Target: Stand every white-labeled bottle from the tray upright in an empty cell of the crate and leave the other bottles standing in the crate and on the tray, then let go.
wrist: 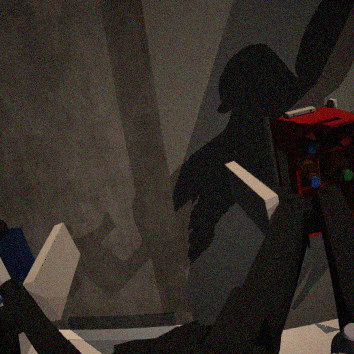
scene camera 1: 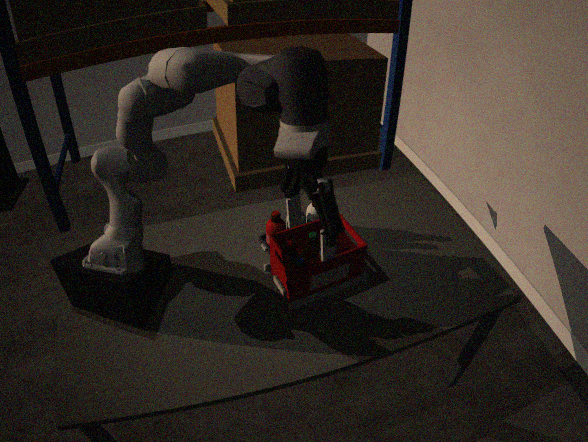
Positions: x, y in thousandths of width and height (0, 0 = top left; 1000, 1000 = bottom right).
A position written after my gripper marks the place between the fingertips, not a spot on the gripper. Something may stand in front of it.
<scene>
I see my gripper (scene camera 1: 530, 546).
My gripper is seen too in the wrist view (wrist: 419, 597).
</scene>
